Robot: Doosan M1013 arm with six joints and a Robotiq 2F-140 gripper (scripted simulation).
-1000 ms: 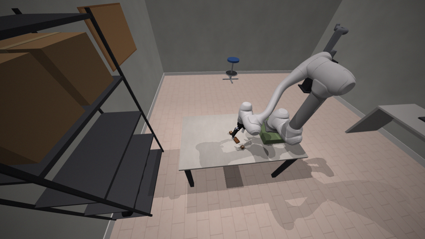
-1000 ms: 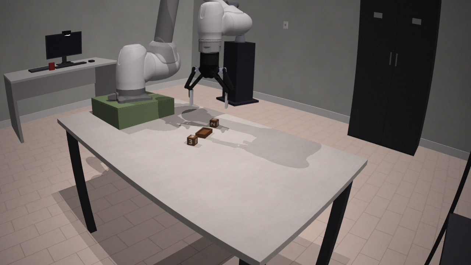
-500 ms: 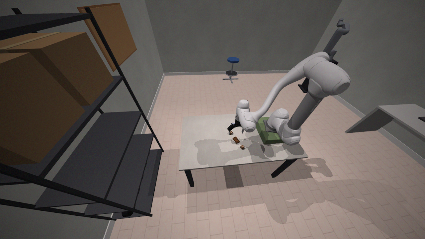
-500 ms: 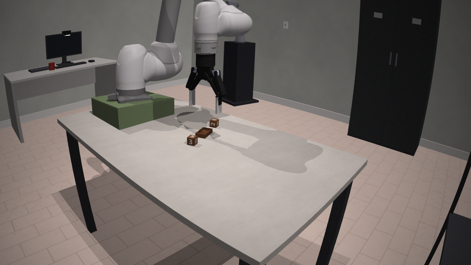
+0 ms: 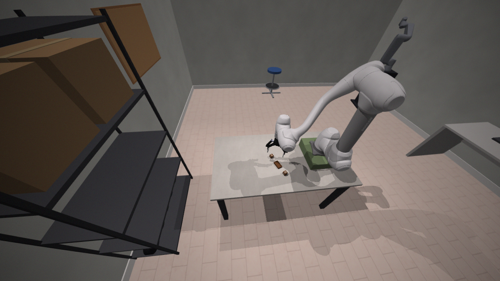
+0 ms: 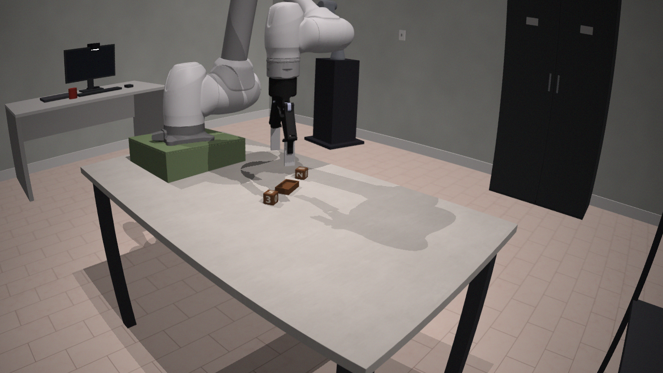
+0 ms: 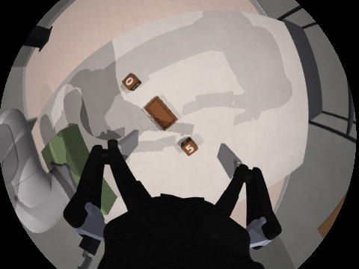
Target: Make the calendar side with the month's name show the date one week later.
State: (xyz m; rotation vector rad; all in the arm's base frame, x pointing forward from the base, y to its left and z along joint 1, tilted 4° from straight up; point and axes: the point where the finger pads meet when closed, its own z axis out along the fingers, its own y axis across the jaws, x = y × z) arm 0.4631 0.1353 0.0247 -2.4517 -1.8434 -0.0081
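My gripper is now 20 mm short of the brown cube, 50 mm to the left of it and 110 mm above it. From my hand the other things lie so: brown tray: 40 mm behind, 40 mm to the left, 120 mm below.
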